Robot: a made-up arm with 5 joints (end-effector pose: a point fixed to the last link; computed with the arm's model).
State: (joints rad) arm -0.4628 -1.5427 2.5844 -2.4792 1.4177
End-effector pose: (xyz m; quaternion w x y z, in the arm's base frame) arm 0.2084 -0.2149 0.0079 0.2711 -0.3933 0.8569 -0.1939
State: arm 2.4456 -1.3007 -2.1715 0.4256 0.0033
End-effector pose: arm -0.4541 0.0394 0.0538 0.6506 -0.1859 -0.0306 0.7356
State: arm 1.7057 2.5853 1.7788 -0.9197 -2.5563
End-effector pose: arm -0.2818 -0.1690 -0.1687 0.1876 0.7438 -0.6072 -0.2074
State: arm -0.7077 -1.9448 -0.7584 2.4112 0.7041
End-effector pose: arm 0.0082 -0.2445 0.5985 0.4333 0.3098 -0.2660 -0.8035
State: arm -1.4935 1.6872 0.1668 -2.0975 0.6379
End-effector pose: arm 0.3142 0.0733 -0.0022 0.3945 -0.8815 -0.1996 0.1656
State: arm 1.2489 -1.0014 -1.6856 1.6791 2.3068
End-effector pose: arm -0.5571 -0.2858 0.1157 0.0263 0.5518 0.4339 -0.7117
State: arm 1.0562 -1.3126 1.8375 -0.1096 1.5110
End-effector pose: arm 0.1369 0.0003 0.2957 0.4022 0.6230 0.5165 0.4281
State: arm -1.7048 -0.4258 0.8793 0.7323 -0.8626
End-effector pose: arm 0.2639 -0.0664 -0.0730 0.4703 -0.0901 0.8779 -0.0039
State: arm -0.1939 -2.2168 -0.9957 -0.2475 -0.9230
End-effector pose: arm 0.1667 0.1603 0.4991 0.1919 0.5198 0.6940 0.4597
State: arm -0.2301 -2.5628 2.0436 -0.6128 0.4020
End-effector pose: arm -0.0999 -0.0645 0.0923 0.0126 0.0153 0.9252 -0.3789
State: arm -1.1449 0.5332 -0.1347 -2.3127 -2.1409
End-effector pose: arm 0.2872 -0.2523 0.5388 0.6173 0.5666 -0.2816 0.4676
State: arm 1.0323 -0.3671 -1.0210 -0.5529 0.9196
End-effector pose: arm -0.5238 -0.1058 0.5026 0.7869 0.0889 -0.6106 -0.0025
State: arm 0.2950 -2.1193 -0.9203 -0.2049 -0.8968
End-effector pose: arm -0.0161 0.1435 0.5542 0.3902 0.3895 0.5832 0.5966
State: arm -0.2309 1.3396 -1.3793 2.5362 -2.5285
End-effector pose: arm -0.1988 0.0909 0.4122 0.4593 -0.6706 -0.4063 0.4175
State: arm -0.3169 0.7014 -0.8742 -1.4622 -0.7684
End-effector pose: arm -0.2127 -0.1522 0.6422 0.5867 0.2465 -0.7300 -0.2494
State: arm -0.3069 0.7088 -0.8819 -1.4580 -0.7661
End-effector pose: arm -0.2186 -0.1514 0.6401 0.5807 0.2468 -0.7335 -0.2527
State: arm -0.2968 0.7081 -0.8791 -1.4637 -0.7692
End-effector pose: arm -0.2238 -0.1506 0.6371 0.5767 0.2468 -0.7380 -0.2488
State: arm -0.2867 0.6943 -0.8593 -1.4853 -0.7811
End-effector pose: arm -0.2281 -0.1497 0.6327 0.5757 0.2459 -0.7441 -0.2333
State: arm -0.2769 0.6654 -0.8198 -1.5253 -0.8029
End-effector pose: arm -0.2312 -0.1489 0.6264 0.5779 0.2442 -0.7516 -0.2037
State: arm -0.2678 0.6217 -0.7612 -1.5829 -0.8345
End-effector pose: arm -0.2334 -0.1491 0.6179 0.5818 0.2425 -0.7598 -0.1591
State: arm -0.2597 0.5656 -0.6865 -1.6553 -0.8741
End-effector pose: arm -0.2351 -0.1510 0.6072 0.5853 0.2416 -0.7675 -0.1001
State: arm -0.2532 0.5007 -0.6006 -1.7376 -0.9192
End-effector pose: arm -0.2361 -0.1555 0.5947 0.5858 0.2424 -0.7728 -0.0295
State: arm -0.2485 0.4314 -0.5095 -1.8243 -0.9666
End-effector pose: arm -0.2362 -0.1630 0.5812 0.5811 0.2453 -0.7745 0.0481
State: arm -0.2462 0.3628 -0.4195 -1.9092 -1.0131
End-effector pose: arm -0.2350 -0.1731 0.5680 0.5709 0.2499 -0.7718 0.1264
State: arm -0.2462 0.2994 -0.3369 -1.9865 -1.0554
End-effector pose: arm -0.2322 -0.1847 0.5565 0.5563 0.2556 -0.7652 0.1989
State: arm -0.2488 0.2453 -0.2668 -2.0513 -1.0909
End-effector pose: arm -0.2278 -0.1961 0.5475 0.5405 0.2616 -0.7562 0.2600
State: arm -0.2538 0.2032 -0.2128 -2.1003 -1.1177
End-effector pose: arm -0.2225 -0.2057 0.5416 0.5265 0.2672 -0.7467 0.3062
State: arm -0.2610 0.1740 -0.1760 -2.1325 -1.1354
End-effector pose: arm -0.2169 -0.2127 0.5387 0.5173 0.2723 -0.7382 0.3366
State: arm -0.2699 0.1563 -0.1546 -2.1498 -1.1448
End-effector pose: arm -0.2115 -0.2168 0.5383 0.5134 0.2766 -0.7316 0.3530
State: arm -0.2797 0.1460 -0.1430 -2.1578 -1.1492
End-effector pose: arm -0.2065 -0.2192 0.5392 0.5134 0.2803 -0.7264 0.3608
